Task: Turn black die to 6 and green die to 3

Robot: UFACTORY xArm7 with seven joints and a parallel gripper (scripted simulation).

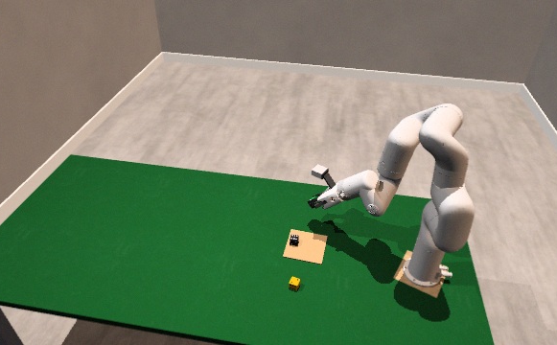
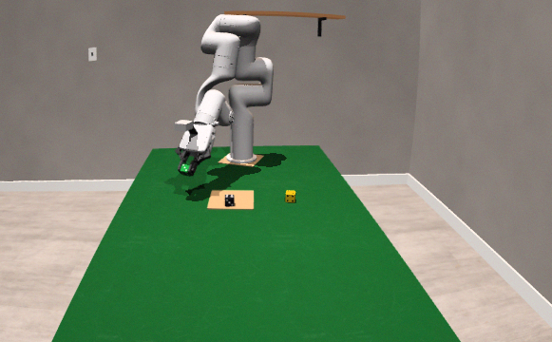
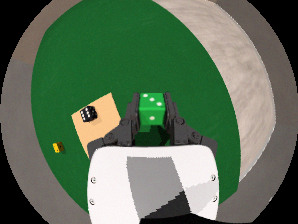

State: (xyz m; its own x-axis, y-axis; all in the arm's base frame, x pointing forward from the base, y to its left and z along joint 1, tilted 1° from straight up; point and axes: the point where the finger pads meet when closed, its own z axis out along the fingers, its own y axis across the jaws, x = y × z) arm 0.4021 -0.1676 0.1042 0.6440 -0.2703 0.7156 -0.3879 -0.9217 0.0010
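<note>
Now: hand 1 cm above the green die. The rest, counted from my hand: tan mat 1 cm ahead, 14 cm to the left, 11 cm below; then yellow die 2 cm ahead, 33 cm to the left, 9 cm below; then black die 5 cm ahead, 14 cm to the left, 9 cm below.
</note>
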